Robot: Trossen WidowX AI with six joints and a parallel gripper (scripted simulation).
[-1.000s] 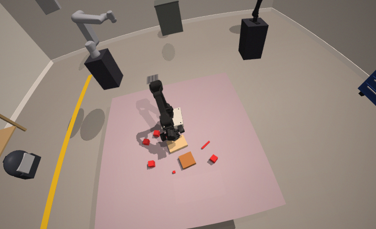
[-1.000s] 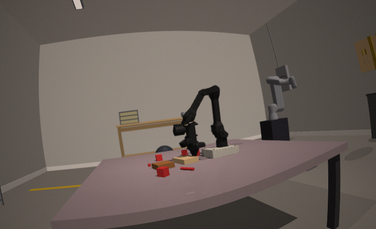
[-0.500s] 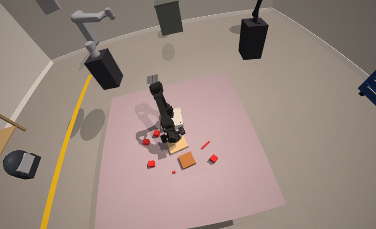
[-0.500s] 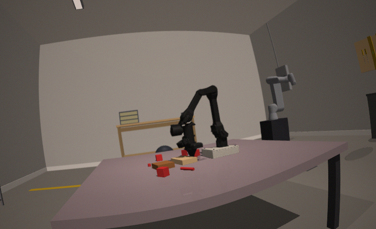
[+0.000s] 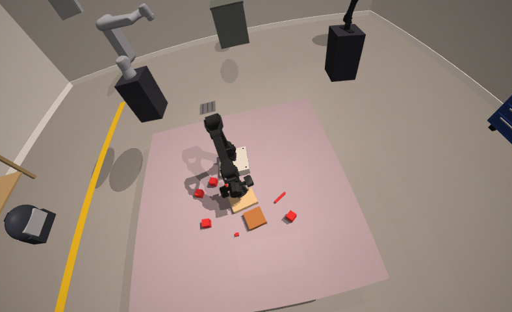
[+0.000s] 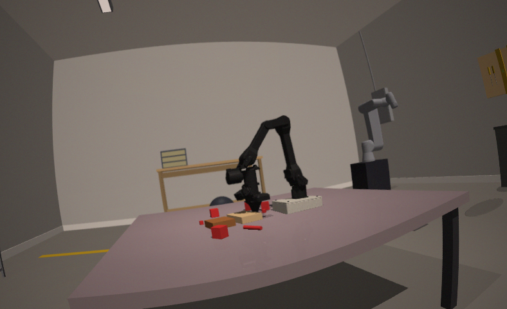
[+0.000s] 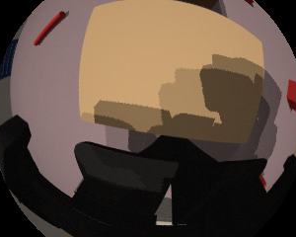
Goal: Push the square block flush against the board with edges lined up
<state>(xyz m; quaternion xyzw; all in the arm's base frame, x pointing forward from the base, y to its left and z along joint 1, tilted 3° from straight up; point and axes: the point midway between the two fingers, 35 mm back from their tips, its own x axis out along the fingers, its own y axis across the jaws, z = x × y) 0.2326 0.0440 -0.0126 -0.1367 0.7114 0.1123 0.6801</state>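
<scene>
The tan board is 5 cm ahead of my gripper tip, 2 cm to the left of it and 1 cm above it. Also, from my gripper tip: orange square block 17 cm ahead, 8 cm to the left, 1 cm above; red stick 6 cm ahead, 23 cm to the left.
</scene>
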